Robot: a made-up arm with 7 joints. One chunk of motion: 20 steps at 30 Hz.
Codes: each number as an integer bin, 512 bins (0 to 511) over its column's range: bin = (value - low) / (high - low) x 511, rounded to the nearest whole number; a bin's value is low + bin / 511 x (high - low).
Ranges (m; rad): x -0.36..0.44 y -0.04..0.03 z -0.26..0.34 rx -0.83..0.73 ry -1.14..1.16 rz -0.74..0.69
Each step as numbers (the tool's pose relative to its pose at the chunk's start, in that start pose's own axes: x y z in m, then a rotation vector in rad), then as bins.
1 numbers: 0.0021 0.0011 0.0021 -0.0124 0.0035 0.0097
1 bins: 231 300 223 268 254 268
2 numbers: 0.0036 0.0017 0.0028 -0.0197 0.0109 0.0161
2 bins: 232 304 224 265 256 270
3 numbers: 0.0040 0.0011 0.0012 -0.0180 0.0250 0.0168
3 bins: 233 300 222 266 259 270
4 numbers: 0.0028 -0.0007 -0.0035 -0.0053 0.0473 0.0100
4 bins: 232 287 218 270 264 268
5 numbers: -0.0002 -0.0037 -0.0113 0.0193 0.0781 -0.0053
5 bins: 230 265 212 278 271 263
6 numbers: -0.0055 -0.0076 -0.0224 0.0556 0.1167 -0.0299
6 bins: 226 237 202 290 279 254
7 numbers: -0.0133 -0.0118 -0.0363 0.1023 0.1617 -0.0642
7 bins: 221 206 191 305 289 241
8 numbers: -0.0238 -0.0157 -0.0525 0.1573 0.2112 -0.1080
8 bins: 215 177 177 323 300 226
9 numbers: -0.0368 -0.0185 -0.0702 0.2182 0.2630 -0.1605
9 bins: 206 157 162 343 312 207
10 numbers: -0.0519 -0.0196 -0.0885 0.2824 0.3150 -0.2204
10 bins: 197 149 146 364 323 186
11 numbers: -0.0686 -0.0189 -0.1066 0.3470 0.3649 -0.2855
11 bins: 186 154 131 386 334 162
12 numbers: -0.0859 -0.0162 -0.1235 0.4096 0.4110 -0.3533
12 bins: 175 174 116 406 345 138
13 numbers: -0.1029 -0.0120 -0.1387 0.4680 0.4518 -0.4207
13 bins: 164 204 103 425 354 114
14 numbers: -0.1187 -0.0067 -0.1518 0.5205 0.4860 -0.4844
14 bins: 154 243 92 442 361 91
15 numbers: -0.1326 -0.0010 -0.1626 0.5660 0.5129 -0.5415
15 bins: 145 285 83 457 367 71
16 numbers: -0.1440 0.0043 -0.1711 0.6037 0.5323 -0.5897
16 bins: 138 323 76 470 372 54
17 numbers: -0.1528 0.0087 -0.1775 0.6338 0.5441 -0.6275
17 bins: 132 356 70 479 374 40
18 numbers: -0.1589 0.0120 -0.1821 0.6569 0.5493 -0.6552
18 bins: 128 380 66 487 375 30
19 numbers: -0.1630 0.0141 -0.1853 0.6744 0.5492 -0.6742
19 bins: 126 395 64 493 375 24
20 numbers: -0.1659 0.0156 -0.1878 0.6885 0.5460 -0.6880
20 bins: 124 406 61 497 375 19
